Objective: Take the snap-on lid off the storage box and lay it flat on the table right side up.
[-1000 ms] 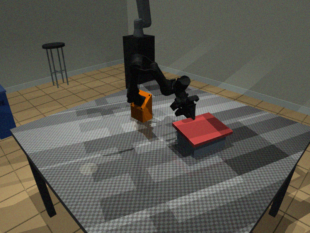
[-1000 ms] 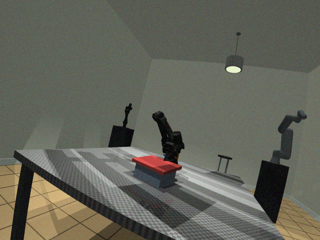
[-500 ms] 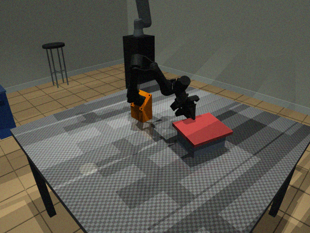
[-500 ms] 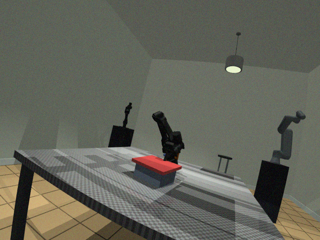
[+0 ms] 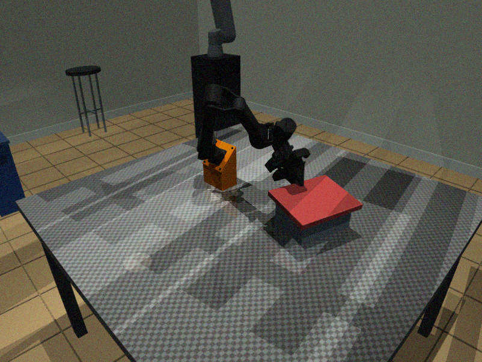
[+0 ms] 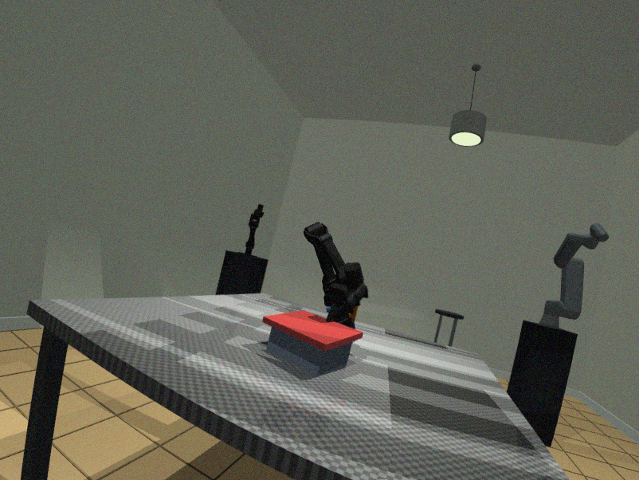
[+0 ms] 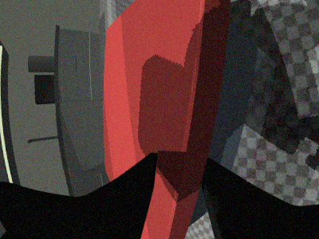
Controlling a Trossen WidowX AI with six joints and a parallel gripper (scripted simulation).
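The red lid lies 70 mm ahead of my gripper tip and 20 mm to the right of it. The rest, counted from my gripper tip: blue-grey storage box 70 mm ahead, 20 mm to the right, 50 mm below.
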